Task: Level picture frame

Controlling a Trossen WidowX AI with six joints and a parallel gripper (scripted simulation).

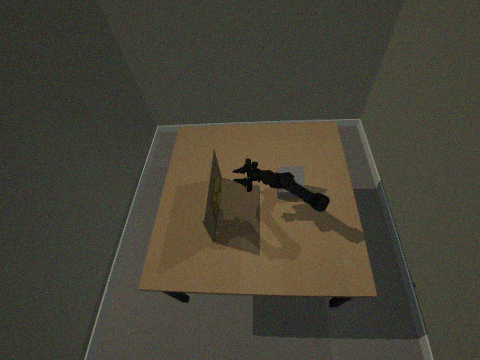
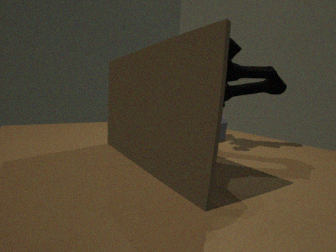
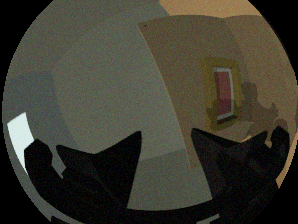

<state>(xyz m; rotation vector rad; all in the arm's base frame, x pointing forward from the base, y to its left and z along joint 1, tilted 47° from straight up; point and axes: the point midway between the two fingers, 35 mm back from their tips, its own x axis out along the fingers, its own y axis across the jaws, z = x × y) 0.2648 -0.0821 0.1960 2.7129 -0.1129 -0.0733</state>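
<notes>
Now: gripper tip 17 cm above the picture frame, 12 cm short of it and 2 cm to the right of it. The rest, counted from my gripper tip: brown wall panel (18 cm below, 13 cm ahead, 1 cm to the left).
</notes>
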